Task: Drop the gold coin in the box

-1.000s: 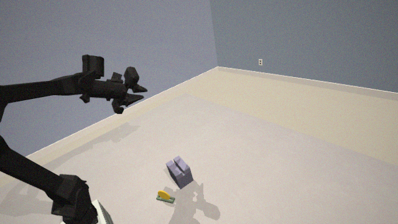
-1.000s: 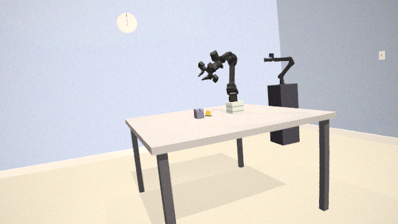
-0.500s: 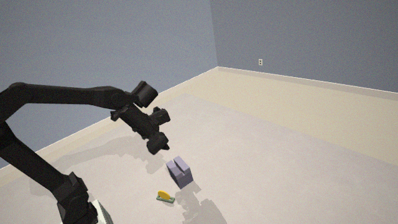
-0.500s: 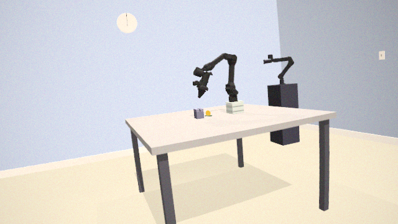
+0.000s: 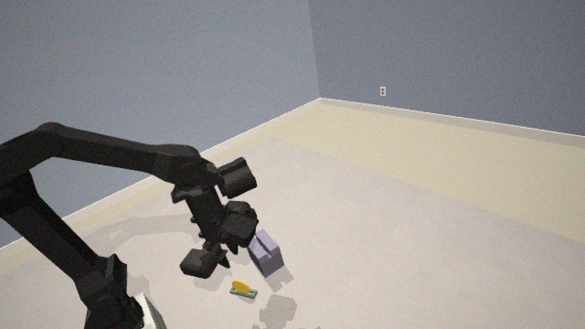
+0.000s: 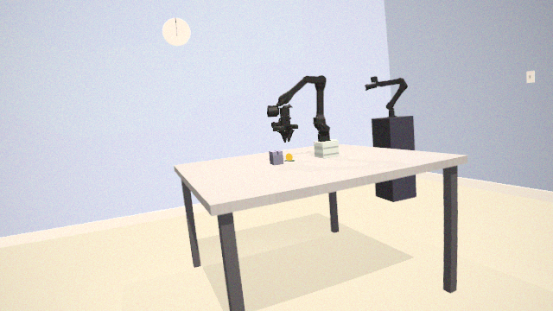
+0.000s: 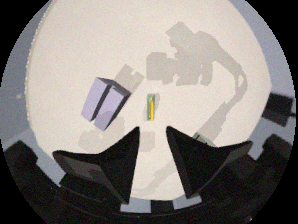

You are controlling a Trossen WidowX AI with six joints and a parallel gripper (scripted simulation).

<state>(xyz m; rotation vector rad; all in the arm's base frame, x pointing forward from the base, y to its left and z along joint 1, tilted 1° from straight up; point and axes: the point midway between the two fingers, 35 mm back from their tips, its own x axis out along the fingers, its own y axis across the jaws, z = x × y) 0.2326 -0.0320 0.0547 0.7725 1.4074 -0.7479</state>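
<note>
The gold coin lies 1 cm behind my gripper tip and 9 cm below it.
</note>
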